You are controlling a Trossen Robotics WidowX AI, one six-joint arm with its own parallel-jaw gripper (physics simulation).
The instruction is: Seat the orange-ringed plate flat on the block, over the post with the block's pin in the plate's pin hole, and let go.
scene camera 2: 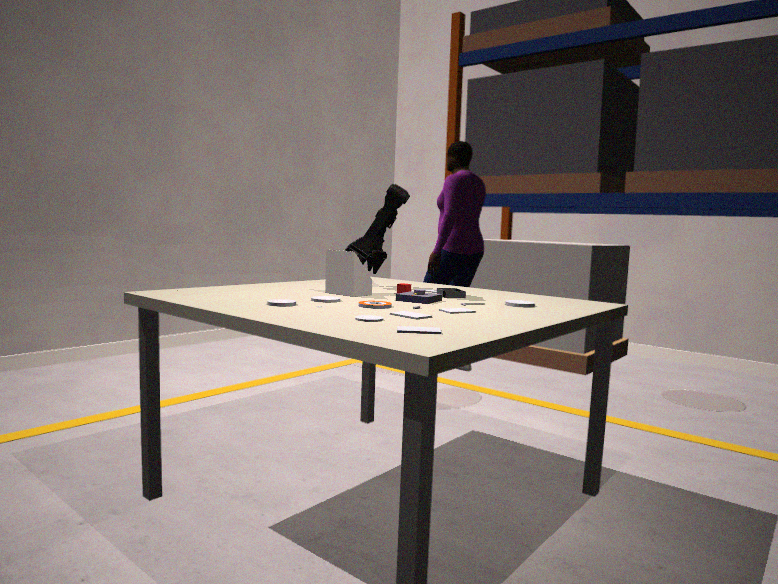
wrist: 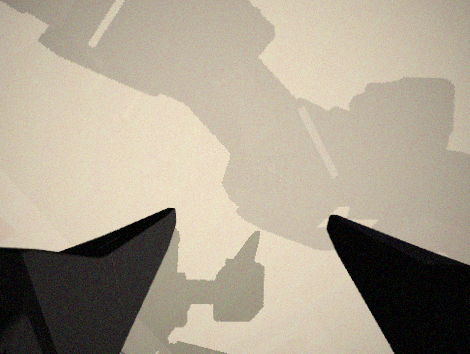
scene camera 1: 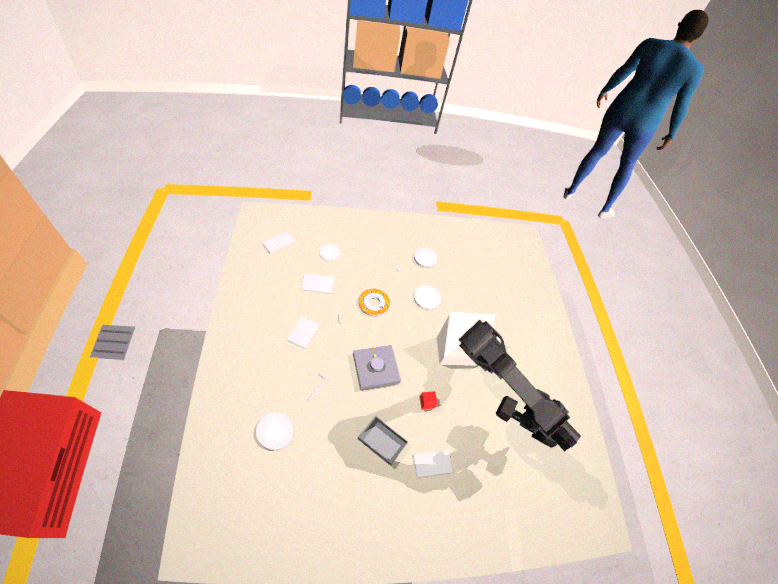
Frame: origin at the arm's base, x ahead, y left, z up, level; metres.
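Seen in the pictures: gripper, fingertip midpoint: [scene camera 2: 371, 272] [wrist: 252, 218] [scene camera 1: 518, 427]; arm's base, link origin: [scene camera 2: 347, 267].
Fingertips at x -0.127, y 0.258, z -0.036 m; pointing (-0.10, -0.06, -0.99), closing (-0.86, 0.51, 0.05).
Pixels of each thing's top centre, then the offset from my fingertips to it. "pt": a spot on its surface instead.
- orange-ringed plate, top centre: [scene camera 2: 375, 302] [scene camera 1: 374, 301] dx +0.444, dy -0.423, dz -0.051 m
- purple-grey block, top centre: [scene camera 1: 377, 363] [scene camera 2: 419, 289] dx +0.425, dy -0.183, dz -0.023 m
- round post, surface spot: [scene camera 1: 377, 364] pt dx +0.425, dy -0.179, dz -0.022 m
- small orange-and-yellow pin, surface spot: [scene camera 1: 374, 353] pt dx +0.434, dy -0.222, dz -0.038 m
- red cube, top centre: [scene camera 1: 430, 398] [scene camera 2: 404, 284] dx +0.264, dy -0.084, dz -0.022 m
- grey tray, top centre: [scene camera 1: 383, 439] [scene camera 2: 451, 289] dx +0.395, dy +0.042, dz -0.037 m
- white slab, top centre: [scene camera 1: 433, 463] dx +0.248, dy +0.099, dz -0.057 m
The orange-ringed plate [scene camera 1: 363, 304] [scene camera 2: 375, 306] lies flat on the table, apart from the block; its pin hole is too small to make out. The purple-grey block [scene camera 1: 365, 378] [scene camera 2: 416, 298] stands on the table, with a round post [scene camera 1: 377, 364] at its middle and a small orange-and-yellow pin [scene camera 1: 374, 353] beside the post, on the plate's side. My gripper [scene camera 2: 370, 266] [wrist: 252, 218] is open and empty. It hangs above the table beside the white pedestal, away from plate and block. In scene camera 1 its fingertips cannot be made out. Neither plate nor block shows in the wrist view.
The arm stands at the white pedestal [scene camera 1: 452, 348] [scene camera 2: 345, 279]. A red cube [scene camera 1: 428, 400] [scene camera 2: 403, 287] lies between block and arm. A grey tray [scene camera 1: 390, 429] and a white slab [scene camera 1: 432, 465] lie beyond it. White discs [scene camera 1: 427, 297] [scene camera 1: 274, 431] and white slabs [scene camera 1: 317, 282] [scene camera 1: 303, 331] surround the plate and block.
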